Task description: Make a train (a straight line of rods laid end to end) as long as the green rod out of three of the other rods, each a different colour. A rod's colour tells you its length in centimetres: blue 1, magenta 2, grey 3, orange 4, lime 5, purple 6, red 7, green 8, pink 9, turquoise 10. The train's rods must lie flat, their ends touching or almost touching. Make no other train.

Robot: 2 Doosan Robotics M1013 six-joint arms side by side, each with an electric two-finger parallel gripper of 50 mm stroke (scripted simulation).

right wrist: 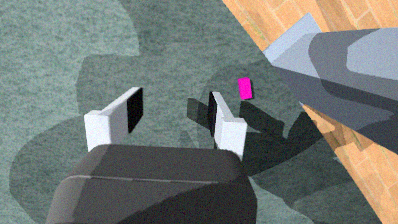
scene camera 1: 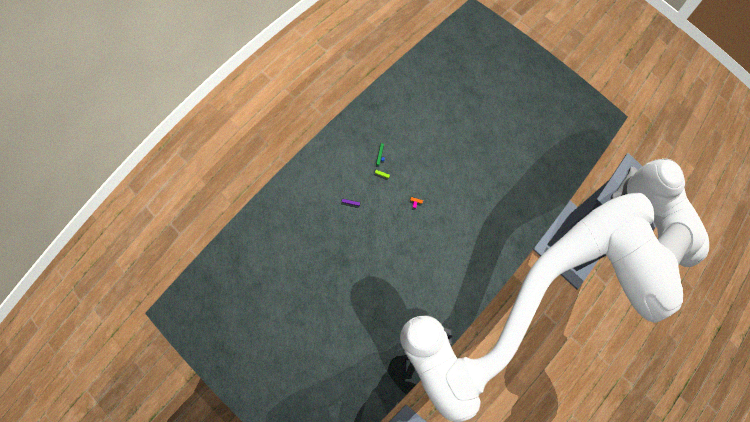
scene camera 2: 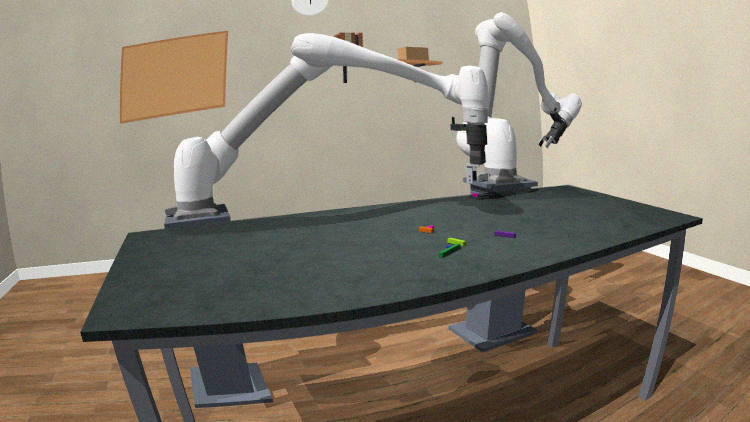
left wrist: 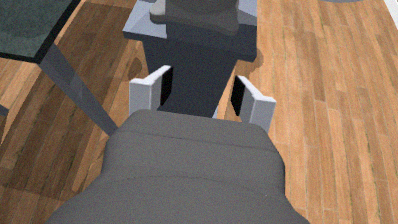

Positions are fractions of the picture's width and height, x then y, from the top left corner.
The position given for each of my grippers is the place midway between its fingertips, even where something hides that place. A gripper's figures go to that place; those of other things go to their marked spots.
Labels:
My right gripper (right wrist: 0.44, 0.46) is 16 cm from the lens. An arm pedestal (right wrist: 0.86, 0.33) is 63 cm from the lens.

